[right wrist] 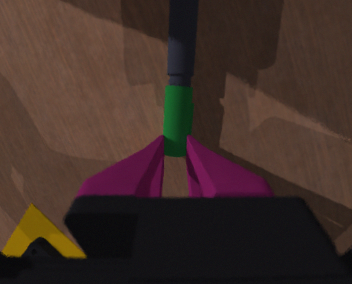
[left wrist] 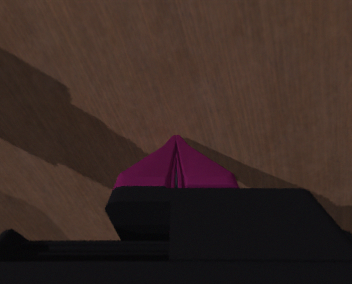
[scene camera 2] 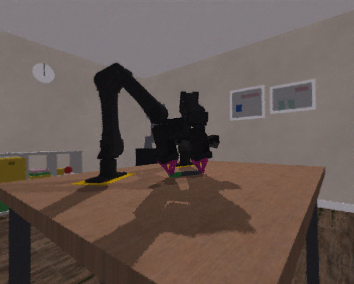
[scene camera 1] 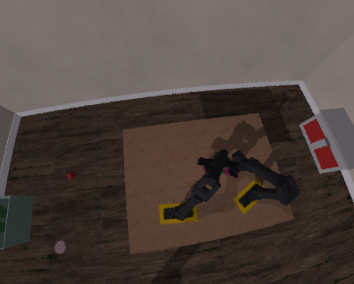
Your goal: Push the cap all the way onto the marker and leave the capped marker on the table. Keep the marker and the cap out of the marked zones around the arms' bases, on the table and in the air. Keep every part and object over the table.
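Places are measured from the left arm's base along level axes (x back, y left, z down), in metres.
Pixels of known places: left gripper, between the fingertips: [left wrist: 176, 141] [scene camera 2: 202, 173] [scene camera 1: 203, 169]; right gripper, between the fingertips: [right wrist: 175, 142] [scene camera 2: 171, 174] [scene camera 1: 224, 173]; left arm's base, origin of its link: [scene camera 2: 185, 165] [scene camera 1: 178, 212]; right arm's base, origin of its link: [scene camera 2: 108, 178] [scene camera 1: 250, 195].
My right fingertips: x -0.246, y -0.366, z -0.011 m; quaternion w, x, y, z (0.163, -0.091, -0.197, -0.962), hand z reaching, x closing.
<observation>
Ahead of a thing's pixels: the offset from my right fingertips to its middle. "spot": to the spot under its first point. Level surfaces: height alone.
The green cap @(dz +0.002, dx -0.006, dy +0.014 m) [right wrist: 178, 120] [scene camera 2: 175, 175] [scene camera 1: 223, 173] is between the fingertips of my right gripper [right wrist: 175, 142] [scene camera 1: 226, 171], which is shut on it. The dark marker @(dz +0.002, dx -0.024, dy +0.065 m) [right wrist: 182, 40] [scene camera 2: 192, 174] lies in line with the cap, its narrow end inside the cap's mouth. A short stretch of narrower neck shows between the cap and the thicker barrel. My left gripper [left wrist: 176, 141] [scene camera 2: 203, 173] is shut and empty, its tips low by the marker's far end in scene camera 2. The marker does not show in the left wrist view; whether the tips touch it cannot be told.
Yellow marked zones surround the left arm's base [scene camera 1: 161, 214] and the right arm's base [scene camera 1: 241, 204] [scene camera 2: 80, 183]. A corner of a yellow zone @(spot: dz +0.010, dx +0.202, dy -0.051 m) [right wrist: 32, 217] shows at the lower left of the right wrist view. The two arms stand close together over the wooden table @(dz +0.011 m) [scene camera 1: 150, 150] [scene camera 2: 280, 190].
</observation>
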